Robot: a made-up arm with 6 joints. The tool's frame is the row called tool.
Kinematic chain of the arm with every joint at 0, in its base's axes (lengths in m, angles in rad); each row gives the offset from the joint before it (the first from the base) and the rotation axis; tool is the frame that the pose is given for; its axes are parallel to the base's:
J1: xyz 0 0 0.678 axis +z
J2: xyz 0.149 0 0 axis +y
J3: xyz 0 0 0.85 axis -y
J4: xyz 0 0 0.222 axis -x
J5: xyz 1.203 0 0 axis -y
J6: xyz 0.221 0 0 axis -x
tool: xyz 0 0 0
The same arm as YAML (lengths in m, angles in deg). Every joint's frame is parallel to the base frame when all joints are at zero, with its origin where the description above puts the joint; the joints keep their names.
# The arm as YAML. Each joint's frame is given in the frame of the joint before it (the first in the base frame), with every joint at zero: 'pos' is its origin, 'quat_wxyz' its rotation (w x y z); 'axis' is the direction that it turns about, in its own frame. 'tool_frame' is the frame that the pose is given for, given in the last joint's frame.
length_unit: m
angle_unit: deg
joints:
  - joint: J1
    pos: [0.0, 0.0, 0.678]
    quat_wxyz: [1.0, 0.0, 0.0, 0.0]
    axis: [0.0, 0.0, 1.0]
  - joint: J2
    pos: [0.149, 0.0, 0.0]
    quat_wxyz: [1.0, 0.0, 0.0, 0.0]
    axis: [0.0, 1.0, 0.0]
  - joint: J3
    pos: [0.0, 0.0, 0.85]
    quat_wxyz: [1.0, 0.0, 0.0, 0.0]
    axis: [0.0, -1.0, 0.0]
  - joint: J4
    pos: [0.0, 0.0, 0.222]
    quat_wxyz: [1.0, 0.0, 0.0, 0.0]
    axis: [-1.0, 0.0, 0.0]
  - joint: J5
    pos: [1.203, 0.0, 0.0]
    quat_wxyz: [1.0, 0.0, 0.0, 0.0]
    axis: [0.0, -1.0, 0.0]
  - joint: J6
    pos: [0.221, 0.0, 0.0]
    quat_wxyz: [1.0, 0.0, 0.0, 0.0]
    axis: [-1.0, 0.0, 0.0]
tool_frame:
  pos: [0.0, 0.0, 0.0]
  quat_wxyz: [1.0, 0.0, 0.0, 0.0]

